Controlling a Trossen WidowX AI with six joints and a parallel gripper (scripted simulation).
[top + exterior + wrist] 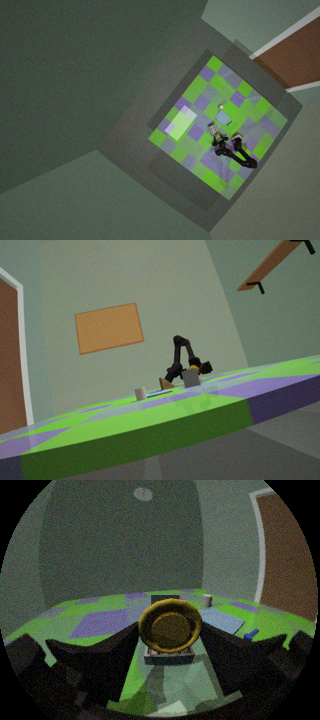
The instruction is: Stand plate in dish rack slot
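My gripper tip is 6 cm short of the dish rack, 5 cm above it and 3 cm to the left of it. Also, from my gripper tip: plate (1 cm behind); blue spoon (22 cm to the right, 7 cm below, 6 cm behind); beige cylinder (29 cm to the right, 16 cm ahead, 5 cm below).
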